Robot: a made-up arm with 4 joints. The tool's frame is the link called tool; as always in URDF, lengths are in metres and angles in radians. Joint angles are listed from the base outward. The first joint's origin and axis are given. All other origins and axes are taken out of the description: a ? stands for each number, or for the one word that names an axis. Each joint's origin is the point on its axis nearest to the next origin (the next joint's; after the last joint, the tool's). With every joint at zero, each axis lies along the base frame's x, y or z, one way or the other. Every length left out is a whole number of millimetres.
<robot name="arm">
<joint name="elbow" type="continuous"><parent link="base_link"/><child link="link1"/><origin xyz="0 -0.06 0.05"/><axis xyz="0 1 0"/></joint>
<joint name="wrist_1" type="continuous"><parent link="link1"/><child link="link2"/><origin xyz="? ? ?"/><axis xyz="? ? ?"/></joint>
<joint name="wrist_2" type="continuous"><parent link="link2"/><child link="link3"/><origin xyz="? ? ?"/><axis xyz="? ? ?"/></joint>
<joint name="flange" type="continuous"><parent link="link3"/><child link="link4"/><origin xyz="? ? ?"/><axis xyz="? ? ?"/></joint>
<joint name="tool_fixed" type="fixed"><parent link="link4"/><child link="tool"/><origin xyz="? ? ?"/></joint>
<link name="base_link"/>
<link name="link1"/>
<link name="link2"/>
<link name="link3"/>
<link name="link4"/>
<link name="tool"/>
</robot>
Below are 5 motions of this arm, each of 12 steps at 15 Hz.
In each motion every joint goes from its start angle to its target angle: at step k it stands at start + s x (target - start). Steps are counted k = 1, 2, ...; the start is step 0. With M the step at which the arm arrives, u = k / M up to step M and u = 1 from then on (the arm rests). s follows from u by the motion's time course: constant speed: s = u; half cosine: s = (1 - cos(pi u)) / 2; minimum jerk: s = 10 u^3 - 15 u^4 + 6 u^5.
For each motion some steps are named. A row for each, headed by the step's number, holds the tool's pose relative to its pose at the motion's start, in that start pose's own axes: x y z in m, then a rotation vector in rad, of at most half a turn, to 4 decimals.
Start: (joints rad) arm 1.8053 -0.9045 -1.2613 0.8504
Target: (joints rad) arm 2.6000 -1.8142 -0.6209 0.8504
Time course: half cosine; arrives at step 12
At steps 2, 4, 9, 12:
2: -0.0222 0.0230 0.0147 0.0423 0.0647 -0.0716
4: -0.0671 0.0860 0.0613 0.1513 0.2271 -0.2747
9: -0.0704 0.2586 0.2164 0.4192 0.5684 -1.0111
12: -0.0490 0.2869 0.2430 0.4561 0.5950 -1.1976

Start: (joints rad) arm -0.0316 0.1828 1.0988 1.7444
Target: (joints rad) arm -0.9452 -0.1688 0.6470 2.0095
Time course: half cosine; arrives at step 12
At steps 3, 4, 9, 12:
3: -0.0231 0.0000 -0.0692 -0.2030 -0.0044 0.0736
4: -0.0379 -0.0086 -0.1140 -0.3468 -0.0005 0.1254
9: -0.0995 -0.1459 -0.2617 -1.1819 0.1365 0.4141
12: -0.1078 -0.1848 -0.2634 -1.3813 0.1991 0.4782

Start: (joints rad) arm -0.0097 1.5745 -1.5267 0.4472
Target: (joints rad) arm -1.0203 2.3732 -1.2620 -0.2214
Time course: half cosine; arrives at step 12
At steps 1, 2, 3, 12:
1: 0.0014 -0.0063 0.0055 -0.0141 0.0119 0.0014
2: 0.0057 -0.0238 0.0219 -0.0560 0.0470 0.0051
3: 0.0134 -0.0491 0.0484 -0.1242 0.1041 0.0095
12: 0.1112 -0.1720 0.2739 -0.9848 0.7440 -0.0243

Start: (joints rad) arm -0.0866 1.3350 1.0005 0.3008
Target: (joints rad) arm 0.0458 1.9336 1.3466 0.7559
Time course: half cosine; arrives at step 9
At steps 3, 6, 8, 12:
3: -0.0379 0.0285 0.0351 -0.0649 0.1221 0.0007
6: -0.0914 0.1158 0.1138 -0.1347 0.3546 -0.0269
8: -0.1032 0.1657 0.1473 -0.1418 0.4453 -0.0514
12: -0.1043 0.1731 0.1517 -0.1418 0.4570 -0.0553

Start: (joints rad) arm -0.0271 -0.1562 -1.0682 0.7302
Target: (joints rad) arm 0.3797 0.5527 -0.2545 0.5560
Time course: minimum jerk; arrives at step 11
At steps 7, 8, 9, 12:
7: 0.0684 -0.0399 0.1519 0.2641 0.9257 0.2787
8: 0.0976 -0.0415 0.1634 0.2798 1.0910 0.3250
9: 0.1182 -0.0406 0.1679 0.2843 1.1996 0.3560
12: 0.1295 -0.0395 0.1693 0.2847 1.2575 0.3728

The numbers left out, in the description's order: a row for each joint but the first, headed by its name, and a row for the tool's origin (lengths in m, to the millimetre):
wrist_1: xyz 0.29 0 0.09, axis -1 0 0
wrist_2: xyz 0 -0.37 0.1, axis 0 1 0
flange: xyz 0.03 0 -0.09, axis 0 0 1
tool: xyz -0.11 0.27 0

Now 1 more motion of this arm.
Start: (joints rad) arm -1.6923 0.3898 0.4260 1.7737
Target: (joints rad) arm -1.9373 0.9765 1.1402 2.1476
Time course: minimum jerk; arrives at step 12
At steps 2, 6, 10, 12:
2: 0.0007 0.0081 0.0145 0.0206 0.0134 0.0014
6: 0.0497 0.1120 0.1900 0.2974 0.1239 -0.0334
10: 0.1578 0.2049 0.3235 0.5546 0.0997 -0.1527
12: 0.1678 0.2114 0.3315 0.5720 0.0920 -0.1646

